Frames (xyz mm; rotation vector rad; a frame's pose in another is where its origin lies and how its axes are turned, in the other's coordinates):
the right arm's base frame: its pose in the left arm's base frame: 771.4 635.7 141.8 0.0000 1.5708 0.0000
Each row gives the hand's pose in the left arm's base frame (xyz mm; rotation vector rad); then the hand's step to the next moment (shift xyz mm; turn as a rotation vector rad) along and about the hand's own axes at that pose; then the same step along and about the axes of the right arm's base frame.
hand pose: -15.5 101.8 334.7 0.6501 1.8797 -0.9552
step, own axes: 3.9 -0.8 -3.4 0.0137 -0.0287 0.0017
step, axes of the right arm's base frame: 2.2 2.6 -4.0 0.0026 -0.0169 -0.0269
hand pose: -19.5 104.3 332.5 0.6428 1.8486 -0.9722
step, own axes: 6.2 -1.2 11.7 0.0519 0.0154 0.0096
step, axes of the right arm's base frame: 8.2 -10.2 2.0 0.0546 0.0020 -0.0066
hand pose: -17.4 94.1 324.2 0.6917 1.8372 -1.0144
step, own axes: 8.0 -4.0 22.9 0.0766 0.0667 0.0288
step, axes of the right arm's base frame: 11.7 -21.4 3.4 0.1001 0.0126 0.0312
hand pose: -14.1 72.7 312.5 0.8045 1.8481 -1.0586
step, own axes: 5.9 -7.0 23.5 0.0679 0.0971 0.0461
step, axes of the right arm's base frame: 9.6 -23.3 -0.2 0.1081 0.0095 0.0662
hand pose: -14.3 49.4 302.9 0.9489 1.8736 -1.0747
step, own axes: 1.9 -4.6 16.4 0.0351 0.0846 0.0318
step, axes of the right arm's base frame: 5.9 -16.1 -0.8 0.0702 0.0104 0.0660
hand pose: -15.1 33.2 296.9 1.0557 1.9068 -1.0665
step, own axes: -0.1 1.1 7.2 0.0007 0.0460 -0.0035
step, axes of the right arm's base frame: 3.3 -6.1 2.3 0.0139 0.0185 0.0399
